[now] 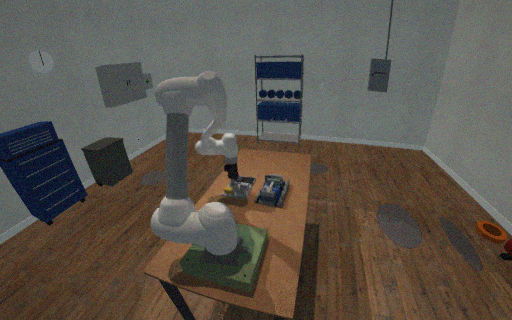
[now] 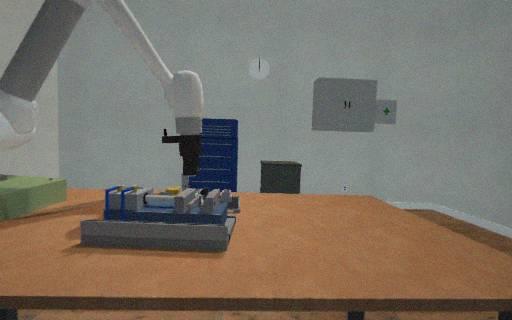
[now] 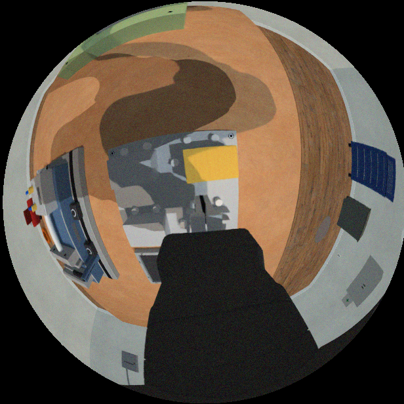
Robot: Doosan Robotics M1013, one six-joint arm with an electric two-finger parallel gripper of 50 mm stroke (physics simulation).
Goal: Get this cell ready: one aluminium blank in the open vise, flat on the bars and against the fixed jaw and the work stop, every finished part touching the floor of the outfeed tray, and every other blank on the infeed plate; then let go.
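My gripper is shut, its fingertips close together low over the grey infeed plate; no part shows held between them. Grey parts near the fingers are partly hidden by them, and I cannot tell blanks from finished parts there. A yellow block lies on the plate beside the fingers. The blue vise with grey jaws stands beside the plate; whether a blank sits in it cannot be told. A dark tray beyond the plate is partly hidden by the gripper body.
A grey low-walled base lies along the vise. Pins stand up from the infeed plate. The green robot base block is at the near end of the wooden table.
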